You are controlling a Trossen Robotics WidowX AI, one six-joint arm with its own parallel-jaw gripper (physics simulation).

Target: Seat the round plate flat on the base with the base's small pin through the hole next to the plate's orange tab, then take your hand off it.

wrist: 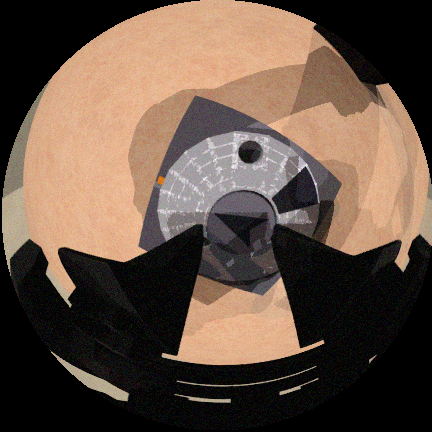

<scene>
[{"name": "my gripper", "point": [237, 230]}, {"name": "round grey plate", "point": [206, 171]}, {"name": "dark square base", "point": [203, 118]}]
</scene>
